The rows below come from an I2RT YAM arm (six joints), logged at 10 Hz.
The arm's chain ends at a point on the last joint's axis. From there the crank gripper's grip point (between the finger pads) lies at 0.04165 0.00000 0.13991 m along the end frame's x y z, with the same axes.
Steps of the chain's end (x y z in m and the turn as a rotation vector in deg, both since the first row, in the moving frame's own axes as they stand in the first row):
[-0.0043, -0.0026, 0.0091, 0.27, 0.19, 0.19]
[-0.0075, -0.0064, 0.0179, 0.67, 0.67, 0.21]
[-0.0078, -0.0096, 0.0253, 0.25, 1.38, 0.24]
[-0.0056, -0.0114, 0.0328, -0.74, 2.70, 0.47]
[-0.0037, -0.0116, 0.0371, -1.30, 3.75, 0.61]
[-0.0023, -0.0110, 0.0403, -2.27, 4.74, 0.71]
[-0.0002, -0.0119, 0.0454, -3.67, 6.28, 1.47]
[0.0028, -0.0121, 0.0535, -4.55, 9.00, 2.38]
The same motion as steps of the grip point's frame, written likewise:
[-0.0038, -0.0031, 0.0090, 0.27, 0.19, 0.19]
[-0.0059, -0.0079, 0.0174, 0.67, 0.67, 0.21]
[-0.0044, -0.0100, 0.0243, 0.25, 1.38, 0.24]
[0.0009, -0.0092, 0.0307, -0.74, 2.70, 0.47]
[0.0053, -0.0080, 0.0340, -1.30, 3.75, 0.61]
[0.0091, -0.0049, 0.0363, -2.27, 4.74, 0.71]
[0.0147, -0.0018, 0.0397, -3.67, 6.28, 1.47]
[0.0239, 0.0009, 0.0448, -4.55, 9.00, 2.38]

